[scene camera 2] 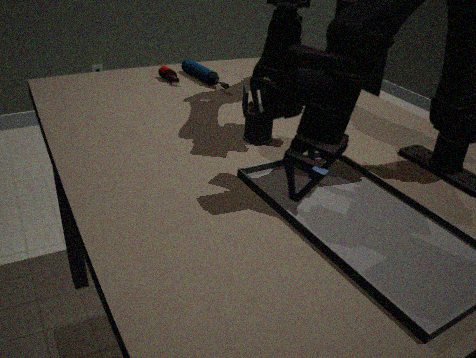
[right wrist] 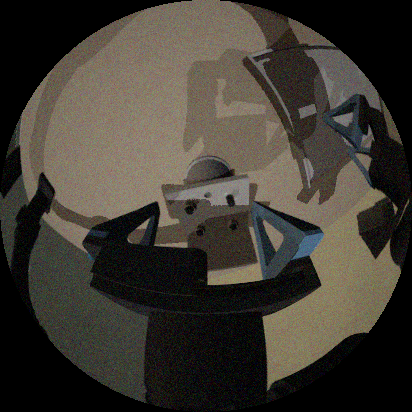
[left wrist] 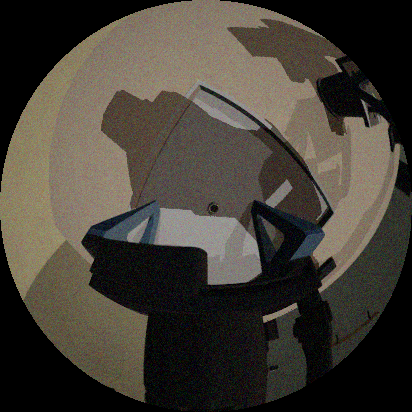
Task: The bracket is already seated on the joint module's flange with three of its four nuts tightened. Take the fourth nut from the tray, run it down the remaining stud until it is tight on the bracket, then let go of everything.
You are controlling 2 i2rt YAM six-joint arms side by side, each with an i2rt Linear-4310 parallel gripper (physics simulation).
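Pixels of known places: left gripper, fingertip midpoint: (scene camera 2: 303, 189) (right wrist: 337, 134) (left wrist: 205, 204); right gripper, fingertip midpoint: (scene camera 2: 262, 111) (right wrist: 204, 206); left arm's base at its link origin: (scene camera 2: 443, 170); right arm's base at its link origin: (right wrist: 44, 195).
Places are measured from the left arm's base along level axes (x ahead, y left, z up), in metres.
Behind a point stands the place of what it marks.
The nut (left wrist: 213, 208) @(x 0.319, y -0.050, z 0.009 m) lies on the tray (scene camera 2: 350, 274) @(x 0.397, y 0.147, z 0.005 m) (left wrist: 327, 215) @(x 0.183, y -0.133, z 0.011 m) (right wrist: 270, 96) @(x 0.233, y -0.146, z 0.002 m), in shadow. My left gripper (scene camera 2: 307, 181) @(x 0.328, y -0.048, z 0.010 m) (left wrist: 205, 204) @(x 0.328, y -0.048, z 0.010 m) is open over one end of the tray. The nut shows between its fingertips in the left wrist view; the height gap is hard to judge. The joint module (scene camera 2: 257, 131) @(x 0.295, y -0.248, z 0.028 m) (left wrist: 337, 95) @(x 0.290, y -0.245, z 0.030 m) (right wrist: 207, 170) @(x 0.254, y -0.255, z 0.033 m) stands on the table beyond the tray's end. The bracket (right wrist: 225, 250) @(x 0.307, y -0.279, z 0.092 m) shows several dark nuts or studs; which stud is bare I cannot tell. My right gripper (scene camera 2: 253, 102) @(x 0.271, y -0.274, z 0.058 m) (right wrist: 204, 206) @(x 0.271, y -0.274, z 0.058 m) is open, its fingers either side of the bracket, not gripping.
A red-handled tool (scene camera 2: 167, 74) @(x 0.311, y -0.698, z 0.025 m) and a blue-handled tool (scene camera 2: 200, 72) @(x 0.224, y -0.666, z 0.031 m) lie near the table's back edge. The tray's raised dark rim lies below the left gripper. The two arms are close together above the module and tray. Their shadows cross the table.
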